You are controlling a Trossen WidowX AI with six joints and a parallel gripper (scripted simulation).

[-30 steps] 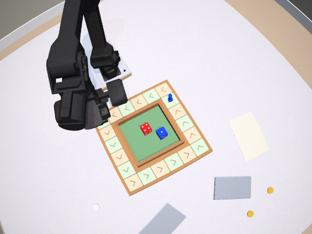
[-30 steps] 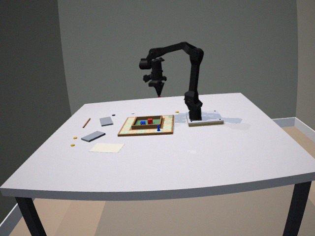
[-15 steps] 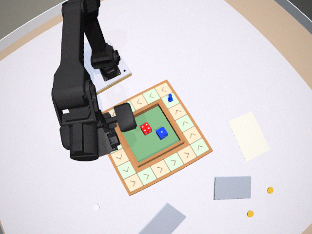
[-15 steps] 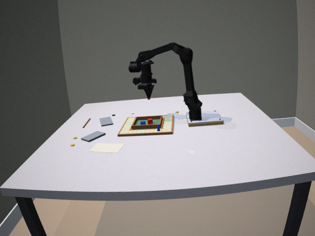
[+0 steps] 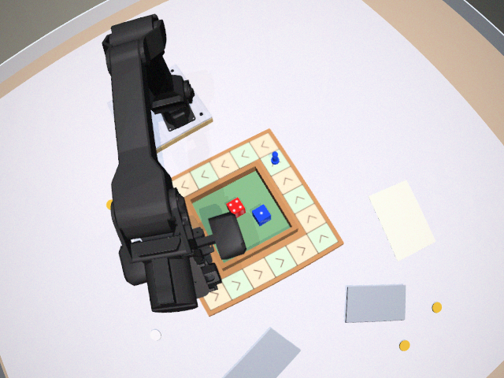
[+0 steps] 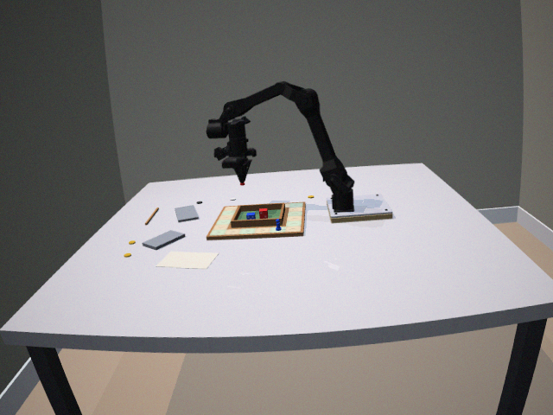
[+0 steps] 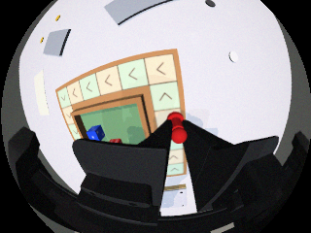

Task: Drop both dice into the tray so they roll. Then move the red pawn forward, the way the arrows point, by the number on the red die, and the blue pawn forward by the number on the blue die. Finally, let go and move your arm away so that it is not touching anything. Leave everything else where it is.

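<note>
My gripper tip is now 140 mm past the blue pawn, 230 mm to the right of it and 70 mm above it. The rest, counted from my gripper tip: green tray (70 mm behind, 120 mm to the left, 90 mm below); then white disc (70 mm ahead, 130 mm to the right, 100 mm below); then red pawn (10 mm above).
</note>
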